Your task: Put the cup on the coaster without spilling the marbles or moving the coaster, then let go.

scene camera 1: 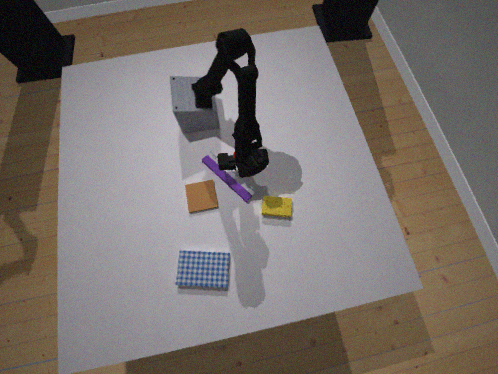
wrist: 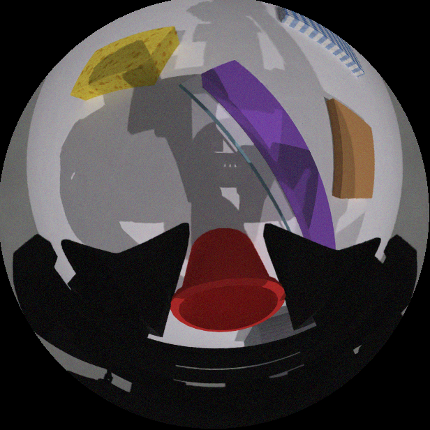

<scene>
square orange-brown coaster: scene camera 1; wrist
same spot on square orange-brown coaster: (wrist: 352,138) = (scene camera 1: 208,197)
</scene>
